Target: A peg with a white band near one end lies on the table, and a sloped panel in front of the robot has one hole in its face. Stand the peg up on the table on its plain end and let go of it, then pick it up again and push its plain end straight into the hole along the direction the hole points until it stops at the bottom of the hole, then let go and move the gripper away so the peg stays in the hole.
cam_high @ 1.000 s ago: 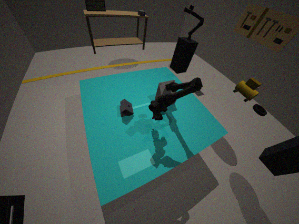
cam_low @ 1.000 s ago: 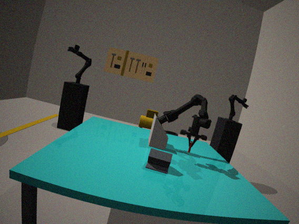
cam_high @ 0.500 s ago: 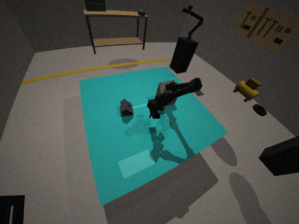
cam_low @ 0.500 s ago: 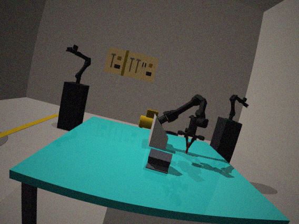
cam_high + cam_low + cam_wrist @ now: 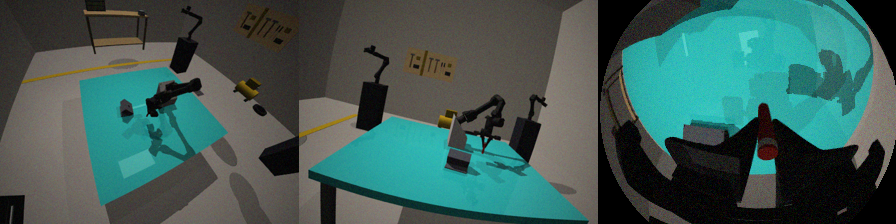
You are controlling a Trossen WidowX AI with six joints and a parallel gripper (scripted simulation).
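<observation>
My gripper tip is 130 mm short of the sloped grey panel, 180 mm to the left of it and 60 mm above it. Also, from my gripper tip: red peg 20 mm above.
</observation>
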